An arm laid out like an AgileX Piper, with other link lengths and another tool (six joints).
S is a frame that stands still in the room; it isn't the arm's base.
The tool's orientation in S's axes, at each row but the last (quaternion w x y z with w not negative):
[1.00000, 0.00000, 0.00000, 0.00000]
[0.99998, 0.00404, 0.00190, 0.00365]
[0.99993, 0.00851, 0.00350, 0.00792]
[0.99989, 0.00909, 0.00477, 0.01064]
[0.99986, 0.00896, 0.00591, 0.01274]
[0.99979, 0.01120, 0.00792, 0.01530]
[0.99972, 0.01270, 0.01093, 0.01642]
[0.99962, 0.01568, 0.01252, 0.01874]
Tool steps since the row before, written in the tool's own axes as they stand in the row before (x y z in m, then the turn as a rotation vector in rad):
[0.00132, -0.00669, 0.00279, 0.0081, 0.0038, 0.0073]
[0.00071, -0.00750, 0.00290, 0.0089, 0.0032, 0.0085]
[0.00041, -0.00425, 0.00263, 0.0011, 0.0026, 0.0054]
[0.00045, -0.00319, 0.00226, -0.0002, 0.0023, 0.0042]
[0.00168, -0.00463, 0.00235, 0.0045, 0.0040, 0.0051]
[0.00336, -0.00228, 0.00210, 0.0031, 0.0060, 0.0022]
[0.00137, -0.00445, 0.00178, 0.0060, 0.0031, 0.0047]
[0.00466, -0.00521, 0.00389, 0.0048, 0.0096, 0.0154]
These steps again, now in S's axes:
[0.00132, -0.00669, 0.00279, 0.0081, 0.0038, 0.0073]
[0.00078, -0.00752, 0.00284, 0.0089, 0.0032, 0.0085]
[0.00050, -0.00429, 0.00255, 0.0011, 0.0025, 0.0054]
[0.00054, -0.00322, 0.00220, -0.0002, 0.0022, 0.0042]
[0.00183, -0.00463, 0.00225, 0.0045, 0.0040, 0.0051]
[0.00346, -0.00222, 0.00200, 0.0030, 0.0060, 0.0023]
[0.00155, -0.00445, 0.00164, 0.0060, 0.0032, 0.0046]
[0.00495, -0.00515, 0.00361, 0.0048, 0.0093, 0.0156]

